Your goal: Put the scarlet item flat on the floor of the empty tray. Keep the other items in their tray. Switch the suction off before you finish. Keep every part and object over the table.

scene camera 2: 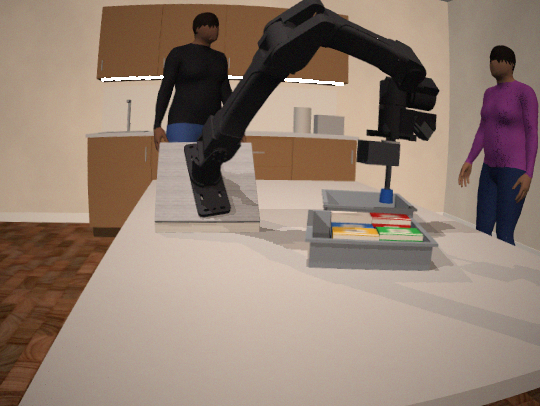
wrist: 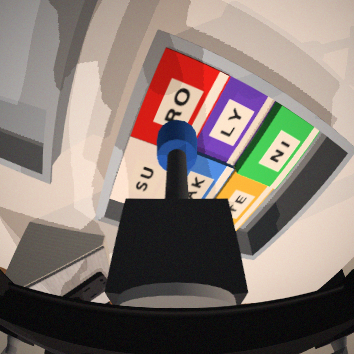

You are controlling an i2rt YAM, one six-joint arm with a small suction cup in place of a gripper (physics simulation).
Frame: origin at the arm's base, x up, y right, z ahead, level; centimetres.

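Seen in the pictures: hand, its tool point: [scene camera 2: 385, 202] [wrist: 176, 137]; arm's base, origin of its link: [scene camera 2: 205, 178].
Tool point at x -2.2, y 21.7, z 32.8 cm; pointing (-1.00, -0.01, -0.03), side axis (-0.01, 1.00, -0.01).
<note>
Offsets run from my tool point to a thing's top centre.
The scarlet item, a red box @(dx -3.0, dy +0.1, dz +1.4 cm) [scene camera 2: 391, 218] [wrist: 165, 82] marked "RO", lies in a corner of the filled grey tray @(dx -3.2, dy +5.3, dz -7.5 cm) [scene camera 2: 370, 256] [wrist: 153, 65]. Cream @(dx -3.0, dy -3.4, dz -6.2 cm) [scene camera 2: 351, 217] [wrist: 137, 175], purple @(dx -4.7, dy +5.2, dz -0.9 cm) [wrist: 235, 117], blue @(dx -4.2, dy +1.8, dz -8.5 cm) [wrist: 206, 172], green @(dx -3.4, dy +10.3, dz -3.2 cm) [scene camera 2: 400, 232] [wrist: 285, 145] and yellow @(dx -3.8, dy +6.9, dz -10.8 cm) [scene camera 2: 355, 232] [wrist: 245, 192] boxes lie beside it. My gripper [scene camera 2: 386, 196] [wrist: 176, 145], a blue suction cup, is open and carries nothing. It hangs a little above the boxes; in the wrist view it overlaps the red box's edge near the cream box. The empty grey tray @(dx -3.2, dy -21.7, dz +8.2 cm) [scene camera 2: 350, 199] [wrist: 47, 160] stands behind the filled one.
The arm's base plate [scene camera 2: 212, 197] sits on a tilted board [scene camera 2: 172, 190] at the left of the trays. The table's left edge drops to a wooden floor [scene camera 2: 55, 280]. Two people [scene camera 2: 197, 85] [scene camera 2: 507, 130] stand beyond the table.
</note>
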